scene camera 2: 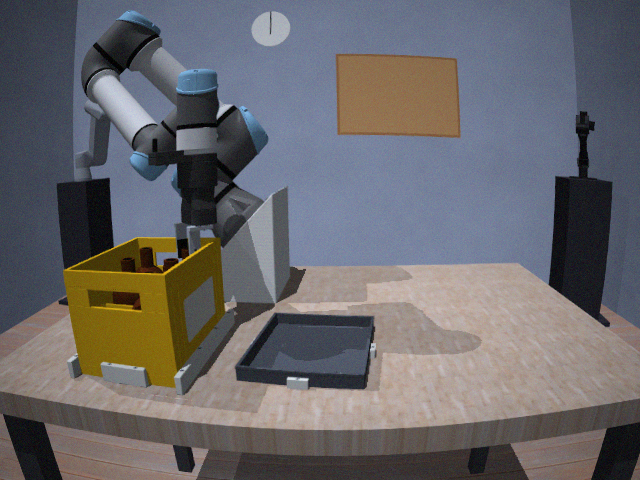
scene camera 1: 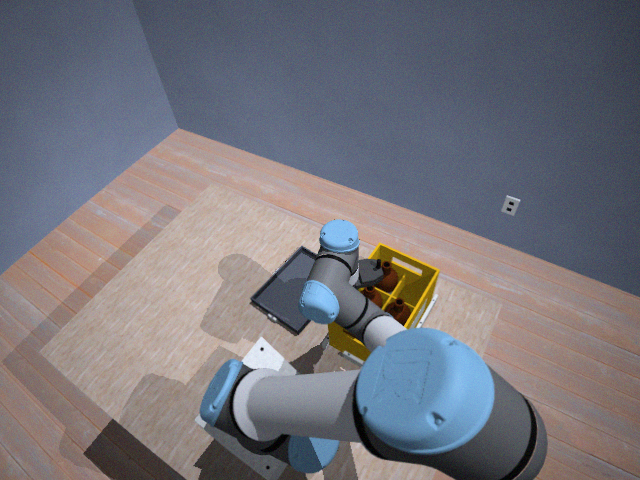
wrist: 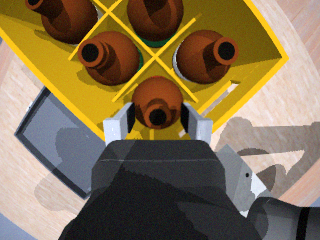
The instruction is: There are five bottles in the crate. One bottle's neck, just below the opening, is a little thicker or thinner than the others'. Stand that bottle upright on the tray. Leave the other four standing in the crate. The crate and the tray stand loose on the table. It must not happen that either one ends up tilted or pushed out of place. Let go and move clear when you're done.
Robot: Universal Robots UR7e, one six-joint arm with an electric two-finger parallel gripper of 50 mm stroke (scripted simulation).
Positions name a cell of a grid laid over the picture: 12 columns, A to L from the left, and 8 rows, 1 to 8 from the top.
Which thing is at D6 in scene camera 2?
A yellow crate.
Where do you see a glass bottle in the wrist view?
E2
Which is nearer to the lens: the glass bottle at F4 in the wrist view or the dark grey tray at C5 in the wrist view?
The glass bottle.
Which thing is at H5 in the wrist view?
My gripper.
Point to a yellow crate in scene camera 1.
At H5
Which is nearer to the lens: the yellow crate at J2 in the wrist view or the dark grey tray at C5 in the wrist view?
The yellow crate.
